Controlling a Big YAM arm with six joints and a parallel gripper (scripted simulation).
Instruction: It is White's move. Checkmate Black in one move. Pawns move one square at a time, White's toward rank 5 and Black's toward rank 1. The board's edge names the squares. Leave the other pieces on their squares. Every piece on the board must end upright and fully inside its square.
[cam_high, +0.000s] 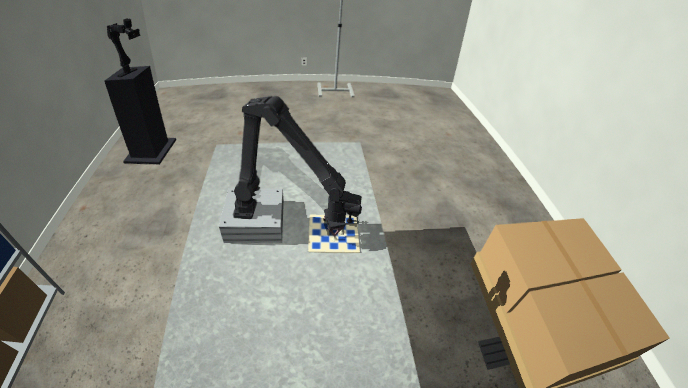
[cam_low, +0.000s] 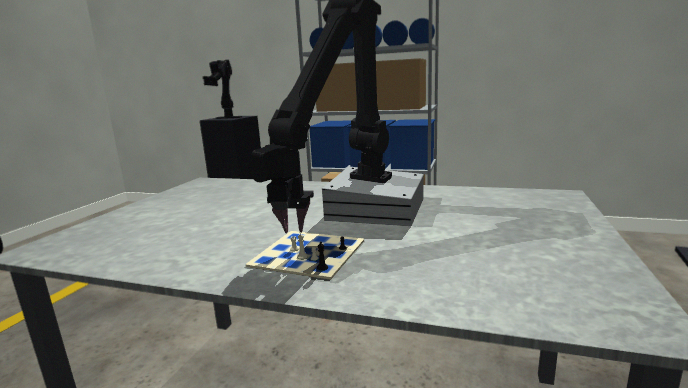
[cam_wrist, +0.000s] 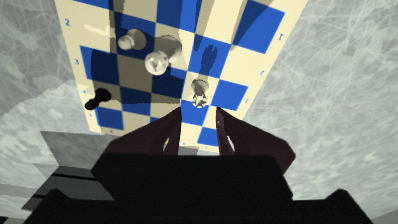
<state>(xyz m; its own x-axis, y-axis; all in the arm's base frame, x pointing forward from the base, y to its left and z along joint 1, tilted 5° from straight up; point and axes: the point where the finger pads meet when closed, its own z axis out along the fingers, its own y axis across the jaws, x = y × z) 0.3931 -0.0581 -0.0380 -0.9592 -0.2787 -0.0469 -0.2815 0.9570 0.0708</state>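
My gripper is now 40 mm above the white crowned piece and 10 mm short of it. Round my hand: white king: 40 mm to the left, 40 mm ahead, 20 mm below; then white pawn: 80 mm to the left, 40 mm below, 40 mm ahead; then blue-and-cream chessboard: 50 mm below, 40 mm to the left.
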